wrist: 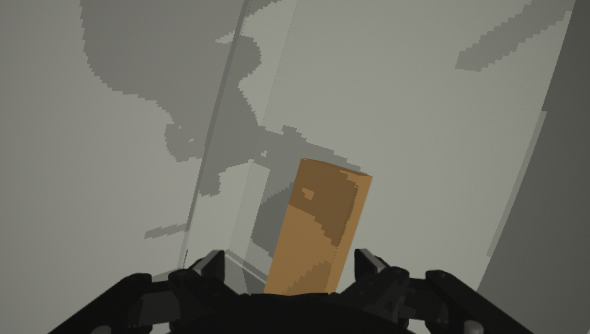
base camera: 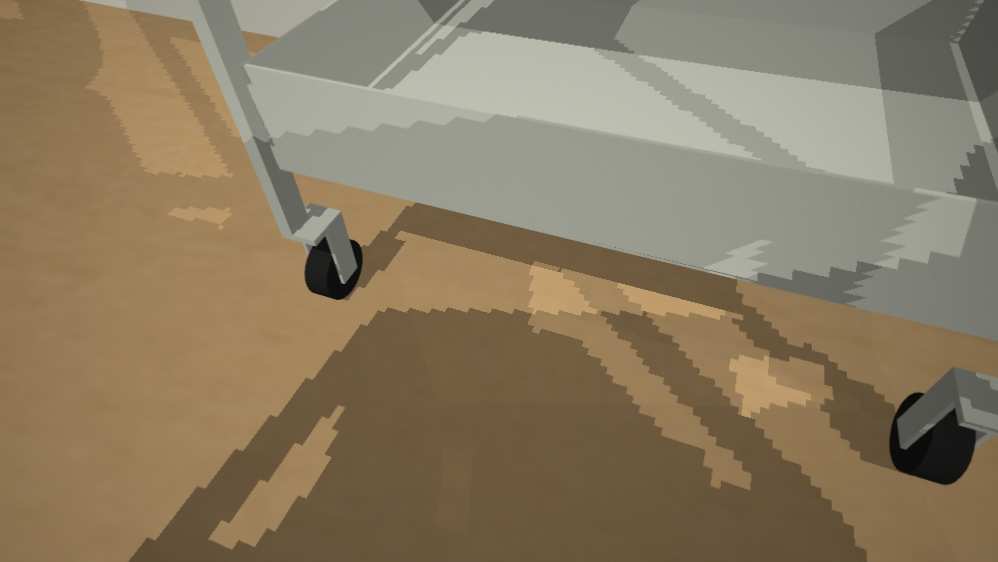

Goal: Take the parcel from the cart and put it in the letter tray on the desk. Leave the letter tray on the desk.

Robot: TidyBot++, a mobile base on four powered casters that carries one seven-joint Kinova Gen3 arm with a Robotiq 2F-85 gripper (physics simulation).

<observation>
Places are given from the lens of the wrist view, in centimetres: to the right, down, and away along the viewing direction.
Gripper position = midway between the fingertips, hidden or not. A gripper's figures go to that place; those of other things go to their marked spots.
my gripper (wrist: pixel 289 264): 0, 6, 15
brown cardboard parcel (wrist: pixel 327 200): 3, 3, 18
</observation>
